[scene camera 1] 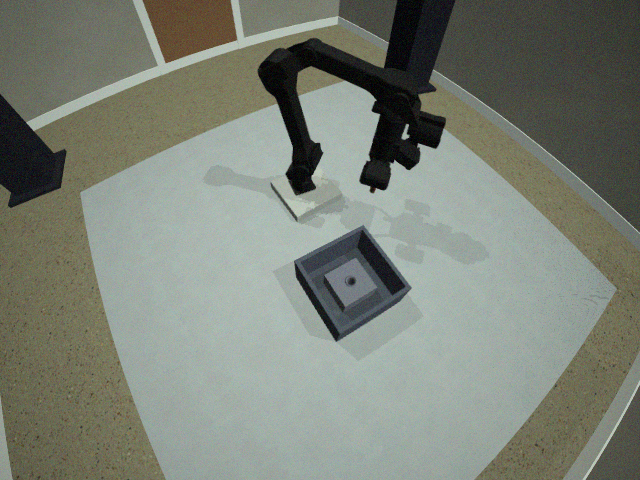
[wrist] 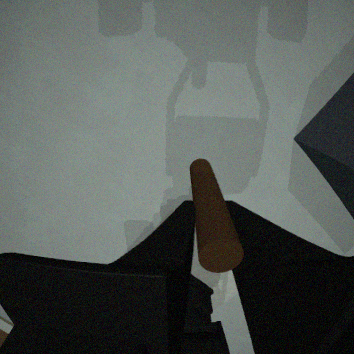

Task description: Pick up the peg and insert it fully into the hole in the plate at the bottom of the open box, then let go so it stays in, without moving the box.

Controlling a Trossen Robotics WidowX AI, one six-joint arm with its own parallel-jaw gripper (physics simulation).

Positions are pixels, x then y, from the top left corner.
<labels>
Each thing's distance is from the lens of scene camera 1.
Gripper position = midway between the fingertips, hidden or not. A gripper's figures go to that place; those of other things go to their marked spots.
my gripper (scene camera 1: pixel 373 179): 0.74 m
blue-grey box (scene camera 1: pixel 310 269): 0.71 m
pale plate (scene camera 1: pixel 349 284): 0.71 m
</labels>
